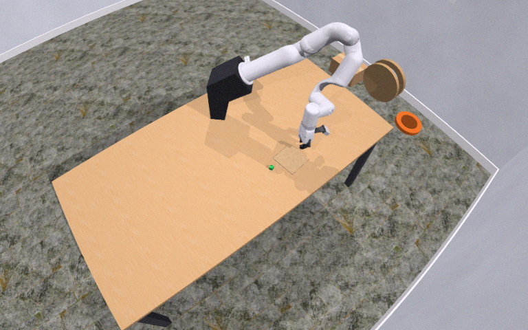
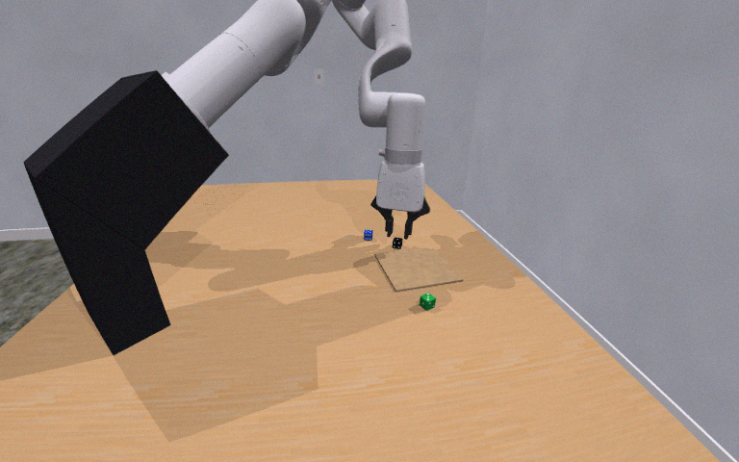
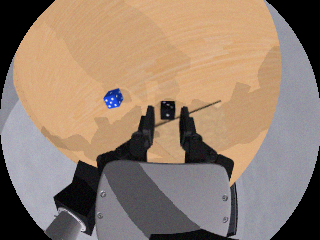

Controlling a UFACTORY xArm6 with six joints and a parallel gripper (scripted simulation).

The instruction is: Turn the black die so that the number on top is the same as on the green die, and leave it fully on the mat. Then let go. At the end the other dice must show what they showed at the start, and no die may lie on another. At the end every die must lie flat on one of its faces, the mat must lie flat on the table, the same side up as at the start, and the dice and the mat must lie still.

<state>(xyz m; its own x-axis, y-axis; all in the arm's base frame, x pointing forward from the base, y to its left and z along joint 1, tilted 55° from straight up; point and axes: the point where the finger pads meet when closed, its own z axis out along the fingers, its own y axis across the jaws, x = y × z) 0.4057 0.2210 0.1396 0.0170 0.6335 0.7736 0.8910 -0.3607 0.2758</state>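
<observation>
Right now the black die is 40 mm below my hand and 10 mm to the right of it. Also, from my hand: green die (210 mm to the right, 90 mm ahead, 40 mm below); blue die (80 mm behind, 40 mm below, 20 mm to the left); tan mat (90 mm to the right, 60 mm ahead, 40 mm below).
</observation>
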